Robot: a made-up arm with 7 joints. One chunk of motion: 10 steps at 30 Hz.
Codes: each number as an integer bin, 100 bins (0 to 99) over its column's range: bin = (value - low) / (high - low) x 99, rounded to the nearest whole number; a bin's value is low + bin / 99 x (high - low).
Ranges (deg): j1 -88.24..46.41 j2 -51..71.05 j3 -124.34..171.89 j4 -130.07..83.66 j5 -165.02..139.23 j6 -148.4..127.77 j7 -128.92..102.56
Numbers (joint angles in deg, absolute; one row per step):
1: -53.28 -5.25 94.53 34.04 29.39 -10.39 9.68
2: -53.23 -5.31 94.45 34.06 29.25 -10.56 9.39
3: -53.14 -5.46 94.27 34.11 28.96 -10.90 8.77
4: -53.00 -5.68 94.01 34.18 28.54 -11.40 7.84
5: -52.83 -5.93 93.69 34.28 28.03 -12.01 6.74
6: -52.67 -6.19 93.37 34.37 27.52 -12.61 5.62
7: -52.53 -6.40 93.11 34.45 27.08 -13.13 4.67
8: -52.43 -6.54 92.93 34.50 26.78 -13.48 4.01
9: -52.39 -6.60 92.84 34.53 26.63 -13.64 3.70
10: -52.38 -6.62 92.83 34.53 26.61 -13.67 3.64
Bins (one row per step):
1: 26 37 73 76 63 49 59
2: 26 37 73 76 63 49 59
3: 26 37 73 76 63 49 59
4: 26 37 73 76 63 49 58
5: 26 37 73 76 63 49 58
6: 26 36 73 76 63 49 58
7: 26 36 73 76 63 48 57
8: 26 36 73 76 62 48 57
9: 26 36 73 76 62 48 57
10: 26 36 73 76 62 48 57

